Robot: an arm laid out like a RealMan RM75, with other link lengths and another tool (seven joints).
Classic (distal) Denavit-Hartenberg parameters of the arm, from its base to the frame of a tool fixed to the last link. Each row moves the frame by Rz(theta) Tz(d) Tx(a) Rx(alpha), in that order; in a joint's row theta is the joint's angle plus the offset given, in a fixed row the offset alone. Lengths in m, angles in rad.
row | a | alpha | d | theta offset
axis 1 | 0 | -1.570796 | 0.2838 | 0
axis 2 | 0 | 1.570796 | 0 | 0
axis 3 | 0 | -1.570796 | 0.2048 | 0
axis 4 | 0 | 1.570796 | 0 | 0
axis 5 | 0 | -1.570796 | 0.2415 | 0
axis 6 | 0 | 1.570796 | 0 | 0
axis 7 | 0.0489 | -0.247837 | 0.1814 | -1.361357
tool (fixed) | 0 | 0 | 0.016 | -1.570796
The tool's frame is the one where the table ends.
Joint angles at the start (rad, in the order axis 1, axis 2, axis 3, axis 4, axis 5, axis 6, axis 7): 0.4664 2.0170 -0.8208 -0.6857 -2.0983 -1.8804 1.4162
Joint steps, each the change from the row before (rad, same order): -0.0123 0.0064 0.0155 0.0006 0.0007 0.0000 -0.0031; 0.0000 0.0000 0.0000 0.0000 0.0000 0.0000 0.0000; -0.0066 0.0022 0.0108 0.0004 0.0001 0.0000 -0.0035; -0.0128 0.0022 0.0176 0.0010 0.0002 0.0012 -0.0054; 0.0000 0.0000 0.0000 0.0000 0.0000 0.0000 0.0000; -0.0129 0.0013 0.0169 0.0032 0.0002 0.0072 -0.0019
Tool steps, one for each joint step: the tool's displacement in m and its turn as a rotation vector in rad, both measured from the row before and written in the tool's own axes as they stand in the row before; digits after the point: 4 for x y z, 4 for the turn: -0.0033 -0.0005 0.0000 -0.0030 0.0204 0.0116; 0.0000 0.0000 0.0000 0.0000 0.0000 0.0000; -0.0018 0.0001 -0.0010 -0.0044 0.0122 0.0051; -0.0040 0.0004 -0.0023 -0.0096 0.0198 0.0113; 0.0000 0.0000 0.0000 0.0000 0.0000 0.0000; -0.0047 0.0015 -0.0025 -0.0137 0.0194 0.0177
